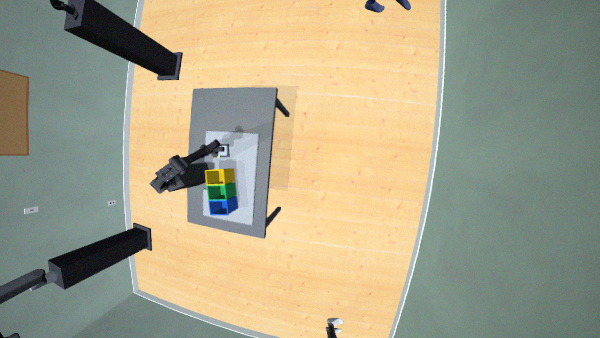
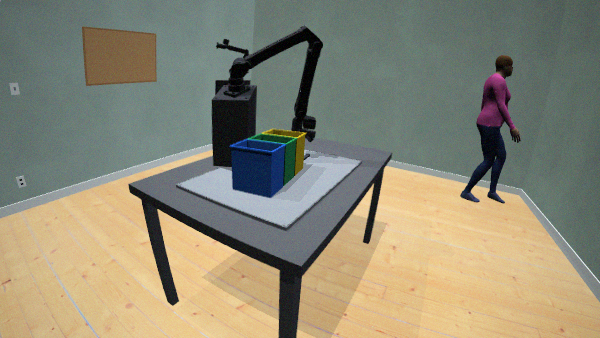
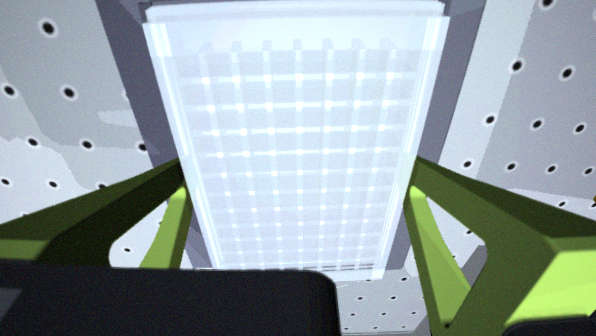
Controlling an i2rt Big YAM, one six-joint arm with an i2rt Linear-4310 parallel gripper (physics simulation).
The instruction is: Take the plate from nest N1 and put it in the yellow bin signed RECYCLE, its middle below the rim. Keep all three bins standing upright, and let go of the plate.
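Places are measured from the arm's base along level axes (x ahead, y left, z up), in metres.
Pixels of known places: gripper, fingertip midpoint: (image 3: 297,167); arm's base at its link origin: (image 2: 237,91).
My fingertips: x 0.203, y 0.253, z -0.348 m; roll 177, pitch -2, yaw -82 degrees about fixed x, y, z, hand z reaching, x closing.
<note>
Ahead of a thing's pixels: the offset from my fingertips to its middle. Level surfaces: height alone.
The clear, gridded plate (image 1: 223,150) (image 3: 300,130) lies flat at the dark nest {0.001 m back, 0.001 m right, 0.007 m down} (image 3: 445,100), whose frame shows along both its long sides. My gripper (image 3: 297,167) (image 2: 309,136) points down over it, with a green finger against each long side. It is shut on the plate. Whether the plate's underside touches the nest is hidden. The yellow bin {0.076 m ahead, 0.221 m right, 0.076 m up} (image 1: 229,175) (image 2: 300,155) stands upright, nearest the nest. Beside it in a row stand the green bin {0.101 m ahead, 0.349 m right, 0.076 m up} (image 1: 231,190) (image 2: 290,160) and the blue bin {0.127 m ahead, 0.477 m right, 0.076 m up} (image 1: 232,204) (image 2: 255,170), both upright. No bin sign is readable.
The bins stand close together on a pale perforated mat {0.014 m down} (image 1: 245,200) (image 2: 300,200) on the grey table {0.027 m down} (image 1: 225,110) (image 2: 300,250). My arm reaches over from a black pedestal (image 2: 232,130) behind the table. A person (image 2: 492,100) in a pink top is on the floor away from the table.
</note>
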